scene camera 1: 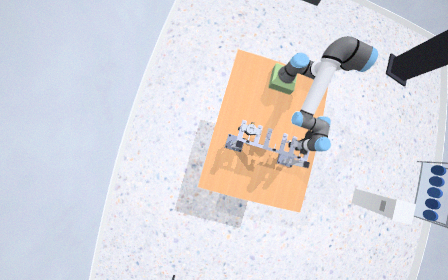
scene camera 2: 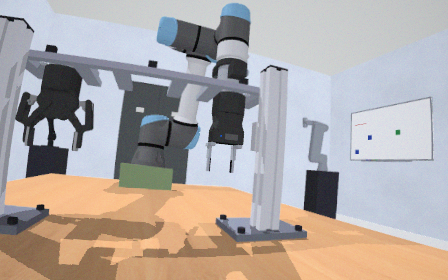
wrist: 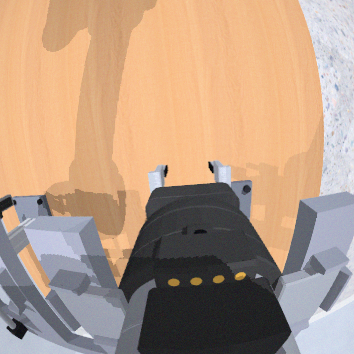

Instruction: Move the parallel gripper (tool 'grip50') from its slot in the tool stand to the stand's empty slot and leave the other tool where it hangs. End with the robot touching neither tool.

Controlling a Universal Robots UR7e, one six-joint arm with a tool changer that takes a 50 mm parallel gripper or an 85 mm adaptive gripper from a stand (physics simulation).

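Places are measured from the arm's base along level axes (x ahead, y up, z right), in metres.
Pixels of known places: arm's base, link origin: (scene camera 1: 286,75) (scene camera 2: 148,167).
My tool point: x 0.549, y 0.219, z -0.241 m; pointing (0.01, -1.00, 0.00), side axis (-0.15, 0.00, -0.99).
For each thing: its top centre in the pictures, then the offset to it from my tool point. "spot": a spot on its surface instead. Level surfaces: height alone.
- prong, surface spot: (scene camera 2: 123,80) spot: dx +0.063, dy -0.030, dz +0.226 m
- stand's upright, surface spot: (scene camera 2: 270,150) spot: dx +0.127, dy -0.145, dz -0.060 m
- bolted foot, surface spot: (scene camera 2: 260,234) spot: dx +0.148, dy -0.289, dz -0.046 m
- wooden table, surface height: dy -0.301 m
The parallel gripper (scene camera 2: 220,165) (wrist: 188,168) hangs upright in the tool stand's end slot, at the right in scene camera 2. Its two light fingers stand apart with no object between them. The arm's wrist end (scene camera 2: 230,72) is directly on or just above its top; the rail and wrist parts hide whether they are locked together. In the wrist view one row of gold contacts shows on the tool. The adaptive gripper (scene camera 1: 251,130) (scene camera 2: 60,95) hangs in the slot at the stand's other end. The empty slot lies between them, beside a prong (scene camera 2: 123,80) of the stand (scene camera 2: 135,70).
The stand's upright (scene camera 2: 270,150) and bolted foot (scene camera 2: 260,234) are close beside the parallel gripper. Stand prongs (wrist: 60,235) (wrist: 320,235) flank it in the wrist view. The arm's green base block (scene camera 1: 282,80) (scene camera 2: 146,176) is on the wooden table (scene camera 1: 240,90) behind the stand.
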